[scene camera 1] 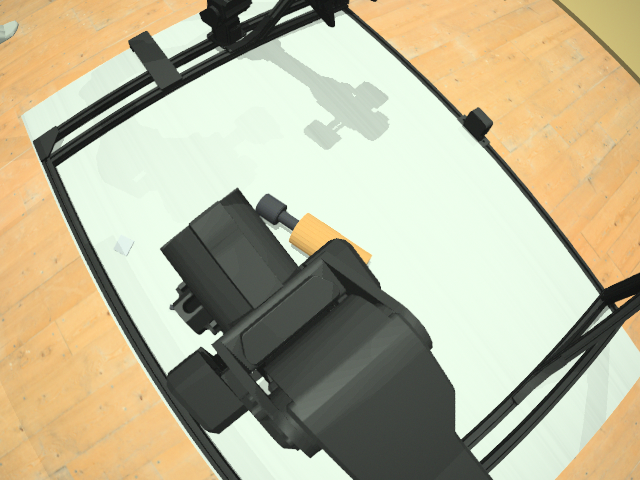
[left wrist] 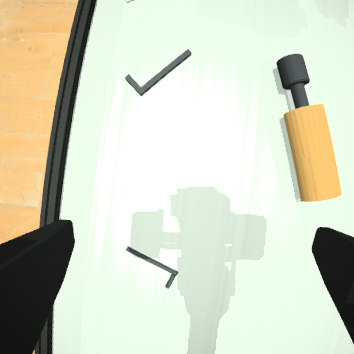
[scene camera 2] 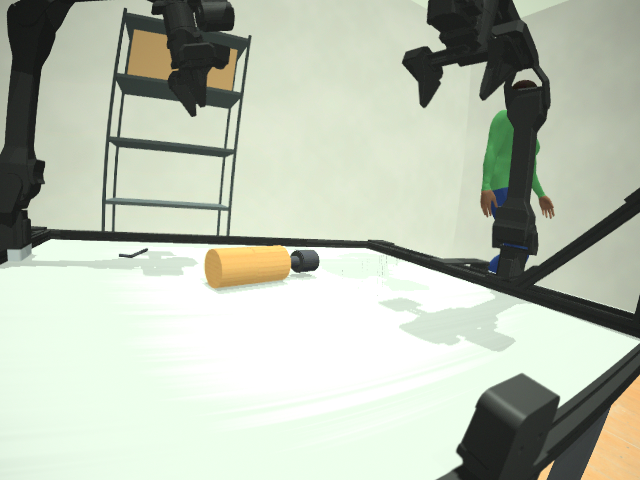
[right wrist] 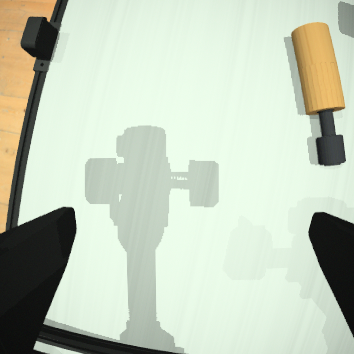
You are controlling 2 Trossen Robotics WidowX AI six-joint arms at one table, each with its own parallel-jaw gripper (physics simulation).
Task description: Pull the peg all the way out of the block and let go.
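Seen in the pictures: left gripper, between the fingertips: (left wrist: 197,237) (scene camera 2: 198,112); right gripper, between the fingertips: (scene camera 1: 353,13) (scene camera 2: 450,102) (right wrist: 196,222); left arm's base, origin of its link: (scene camera 2: 6,245); right arm's base, origin of its link: (scene camera 1: 226,35) (scene camera 2: 508,279).
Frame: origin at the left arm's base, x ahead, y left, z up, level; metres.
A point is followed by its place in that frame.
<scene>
An orange wooden block (scene camera 1: 323,236) {z 0.037, x 0.400, y -0.179 m} (scene camera 2: 248,267) {z 0.014, x 0.372, y -0.213 m} (left wrist: 313,152) {z 0.034, x 0.382, y -0.170 m} (right wrist: 319,67) {z 0.034, x 0.392, y -0.193 m}, shaped like a cylinder, lies on its side on the white table. A dark grey peg (scene camera 1: 270,208) {z 0.026, x 0.492, y -0.149 m} (scene camera 2: 306,260) {z 0.014, x 0.488, y -0.175 m} (left wrist: 293,71) {z 0.025, x 0.489, y -0.147 m} (right wrist: 331,150) {z 0.025, x 0.500, y -0.163 m} sticks out of one end of it; its thick head and part of its thinner shaft show, and the rest is inside the block. My left gripper (scene camera 2: 197,106) {z 0.262, x 0.319, y 0.001 m} (left wrist: 197,237) {z 0.262, x 0.319, y 0.001 m} is open and empty, high above the table. In scene camera 1 its arm hides part of the block's near side. My right gripper (scene camera 2: 454,102) {z 0.268, x 0.571, y -0.366 m} (right wrist: 196,222) {z 0.268, x 0.571, y -0.366 m} is open and empty, also high above the table.
Two thin dark L-shaped pieces (left wrist: 165,72) {z -0.012, x 0.487, y 0.021 m} (left wrist: 152,260) {z -0.014, x 0.230, y 0.028 m} lie on the table in the left wrist view. A small pale square (scene camera 1: 124,245) {z -0.016, x 0.622, y 0.078 m} lies near the left edge. A black frame (scene camera 1: 413,72) {z -0.024, x 0.570, y -0.597 m} runs round the table and bears a black box (scene camera 1: 478,122) {z 0.027, x 0.384, y -0.568 m} (scene camera 2: 509,423) {z 0.029, x 0.362, y -0.586 m}.
</scene>
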